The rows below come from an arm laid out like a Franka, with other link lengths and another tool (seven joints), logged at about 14 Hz.
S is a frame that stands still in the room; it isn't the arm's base.
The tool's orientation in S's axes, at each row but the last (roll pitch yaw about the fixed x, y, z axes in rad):
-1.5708 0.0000 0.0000
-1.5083 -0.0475 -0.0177
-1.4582 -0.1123 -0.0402
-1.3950 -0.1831 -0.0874
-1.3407 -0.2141 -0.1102
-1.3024 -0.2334 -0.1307
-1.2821 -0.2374 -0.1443
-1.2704 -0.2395 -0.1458
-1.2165 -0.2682 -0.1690
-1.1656 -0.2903 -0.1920
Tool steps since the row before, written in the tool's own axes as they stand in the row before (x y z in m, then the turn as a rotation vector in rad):
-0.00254 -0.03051 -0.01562 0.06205 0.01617 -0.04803
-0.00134 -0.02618 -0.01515 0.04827 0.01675 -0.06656
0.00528 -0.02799 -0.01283 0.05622 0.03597 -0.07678
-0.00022 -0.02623 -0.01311 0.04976 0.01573 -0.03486
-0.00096 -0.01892 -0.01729 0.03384 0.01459 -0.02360
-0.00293 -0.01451 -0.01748 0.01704 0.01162 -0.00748
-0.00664 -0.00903 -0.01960 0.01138 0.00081 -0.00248
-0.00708 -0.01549 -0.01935 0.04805 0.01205 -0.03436
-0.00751 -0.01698 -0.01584 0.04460 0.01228 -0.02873
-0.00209 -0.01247 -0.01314 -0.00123 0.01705 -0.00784
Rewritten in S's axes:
-0.00254 -0.01562 0.03051 0.06205 -0.04803 -0.01617
-0.00283 -0.01671 0.02509 0.04804 -0.06624 -0.01856
0.00165 -0.01597 0.02680 0.05789 -0.07464 -0.03779
-0.00601 -0.01704 0.02310 0.04990 -0.03607 -0.01216
-0.00632 -0.02058 0.01394 0.03484 -0.02363 -0.01195
-0.00767 -0.01987 0.00842 0.01892 -0.00665 -0.00889
-0.01017 -0.02011 0.00143 0.01098 -0.00377 0.00124
-0.01229 -0.02151 0.00713 0.04702 -0.03647 -0.00966
-0.01335 -0.01877 0.00807 0.04419 -0.03055 -0.00890
-0.00697 -0.01595 0.00542 0.00402 -0.00127 -0.01833

